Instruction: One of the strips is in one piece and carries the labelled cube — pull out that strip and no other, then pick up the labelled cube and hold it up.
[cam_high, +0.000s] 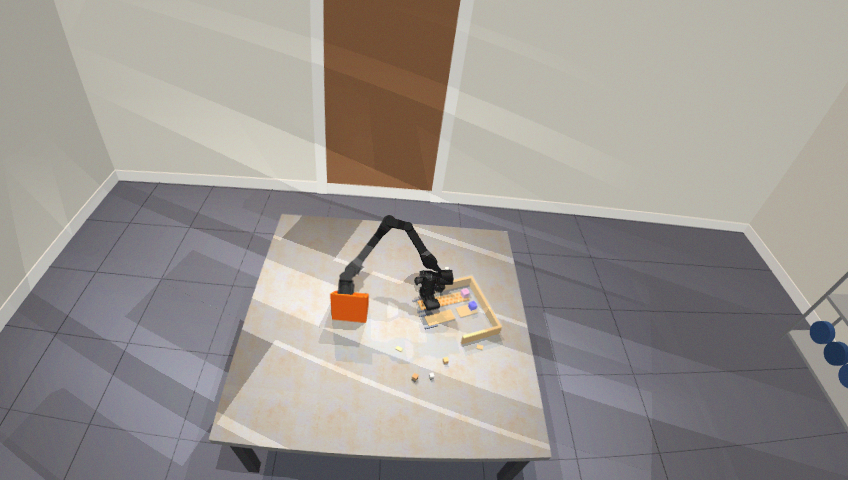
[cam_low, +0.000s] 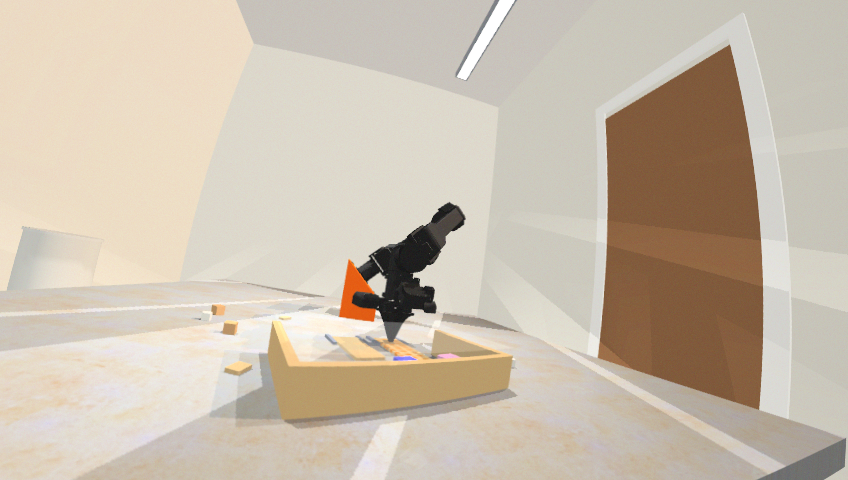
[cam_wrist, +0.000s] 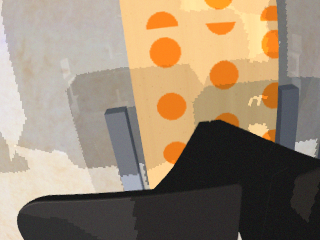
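Now: gripper tip 9 cm short of the dotted strip and 3 cm to the right of it. The rest, counted from my gripper tip: pink labelled cube: 20 cm ahead, 6 cm to the left, 1 cm above.
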